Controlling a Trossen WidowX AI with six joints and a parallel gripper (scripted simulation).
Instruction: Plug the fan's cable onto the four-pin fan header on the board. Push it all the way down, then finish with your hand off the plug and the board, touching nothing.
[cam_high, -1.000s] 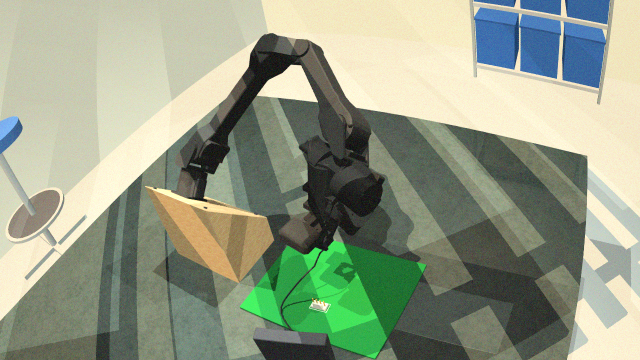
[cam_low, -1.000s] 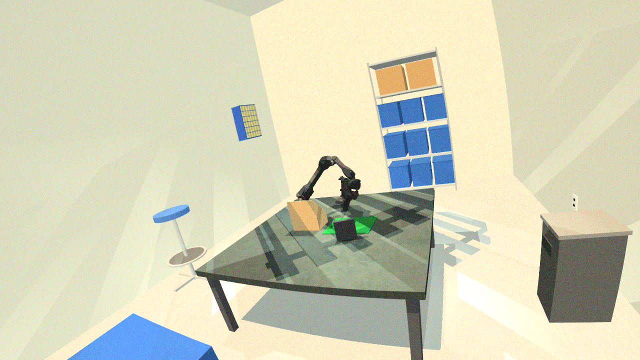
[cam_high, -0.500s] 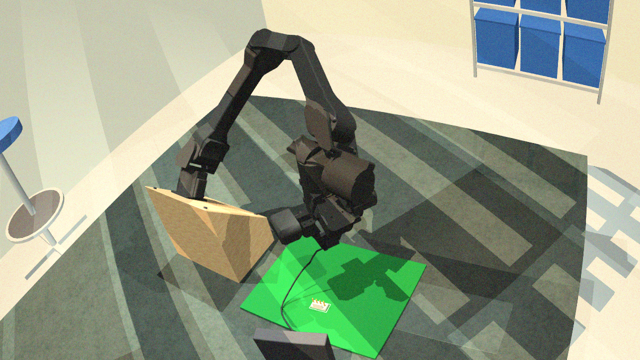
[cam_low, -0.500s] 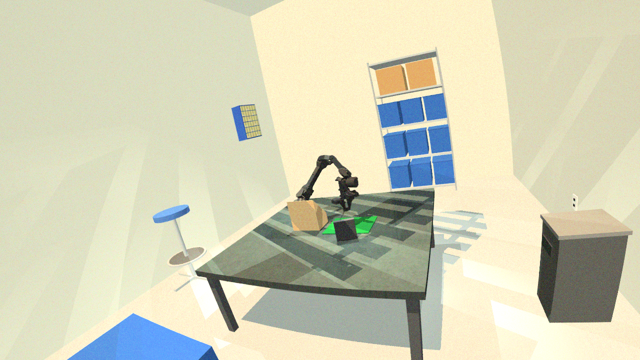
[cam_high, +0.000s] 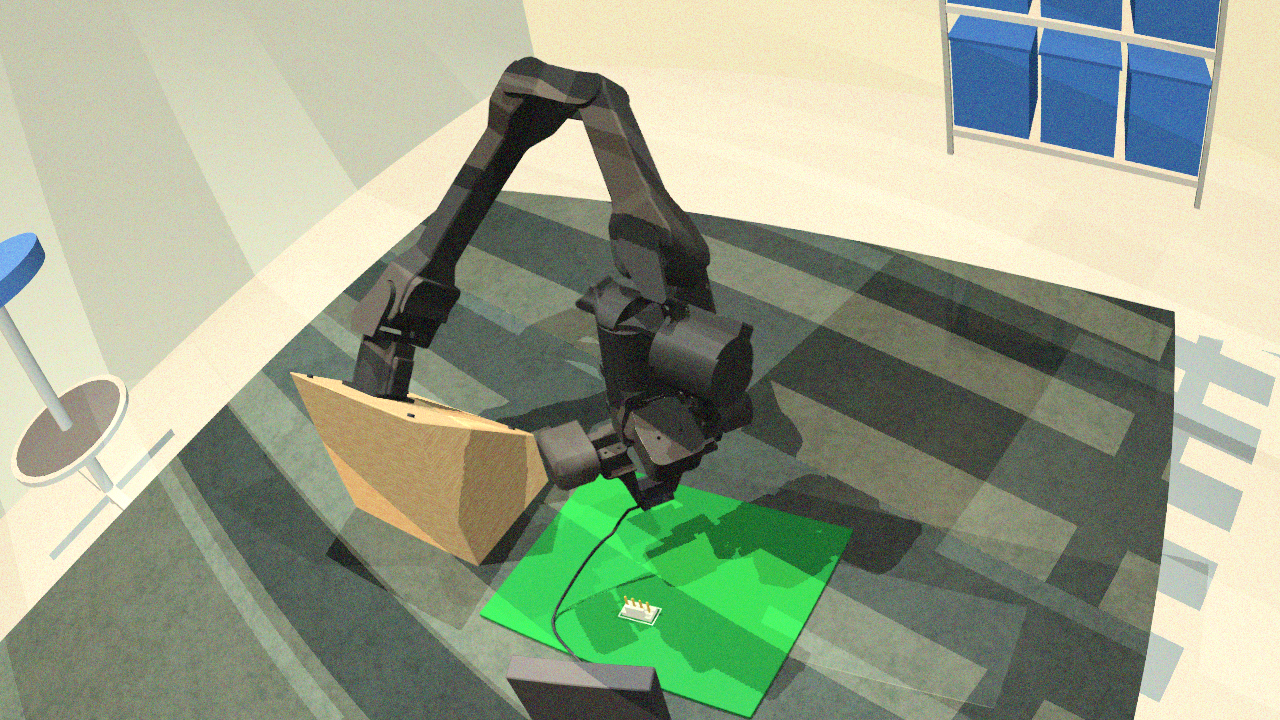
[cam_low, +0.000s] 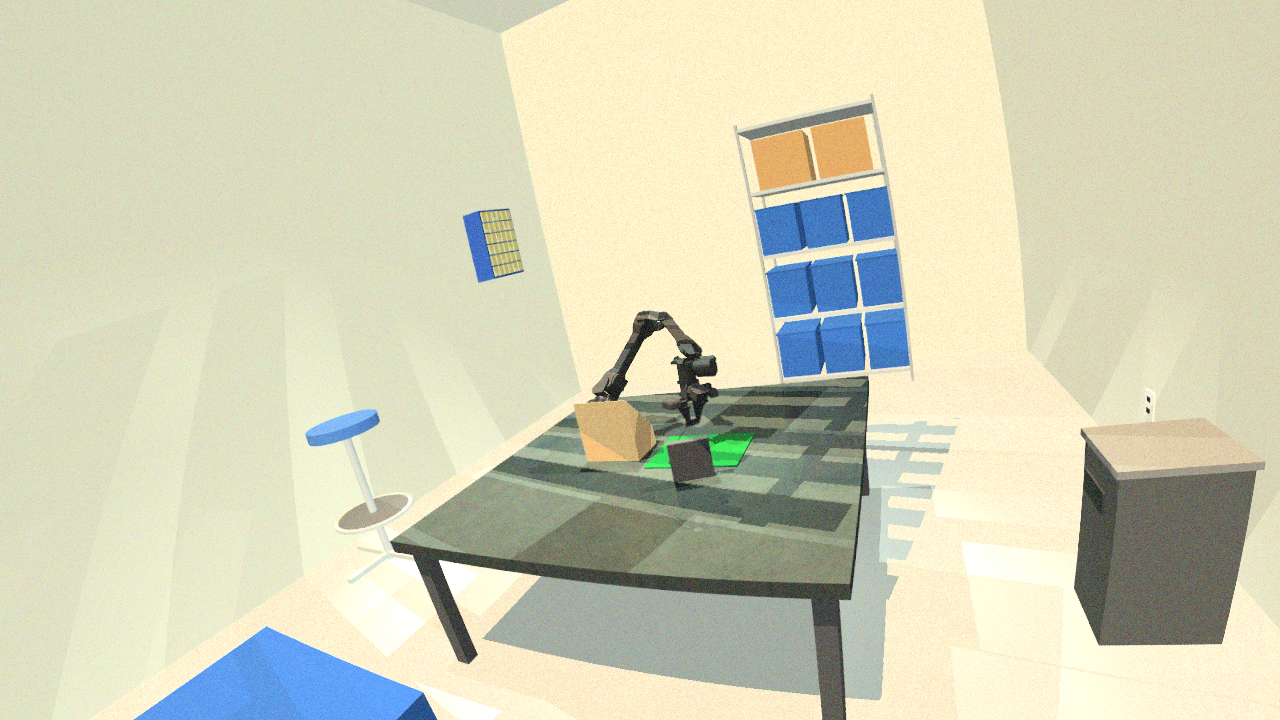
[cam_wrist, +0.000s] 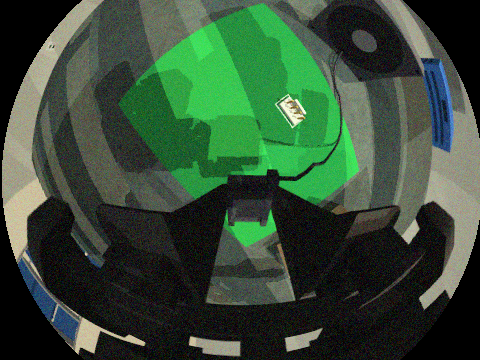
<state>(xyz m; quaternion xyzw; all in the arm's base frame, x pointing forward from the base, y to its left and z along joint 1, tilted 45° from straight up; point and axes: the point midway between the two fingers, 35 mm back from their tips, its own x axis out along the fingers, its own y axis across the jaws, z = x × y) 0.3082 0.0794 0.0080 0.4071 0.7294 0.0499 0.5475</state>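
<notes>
Now: gripper tip 90 mm above the green board, 40 mm to the left of it and 20 mm short of it. The rest, counted from my gripper tip: dark fan (210 mm to the right, 70 mm ahead, 20 mm below); fan plug (10 mm to the left, 10 mm behind); white four-pin header (90 mm to the right, 80 mm below, 20 mm ahead).
</notes>
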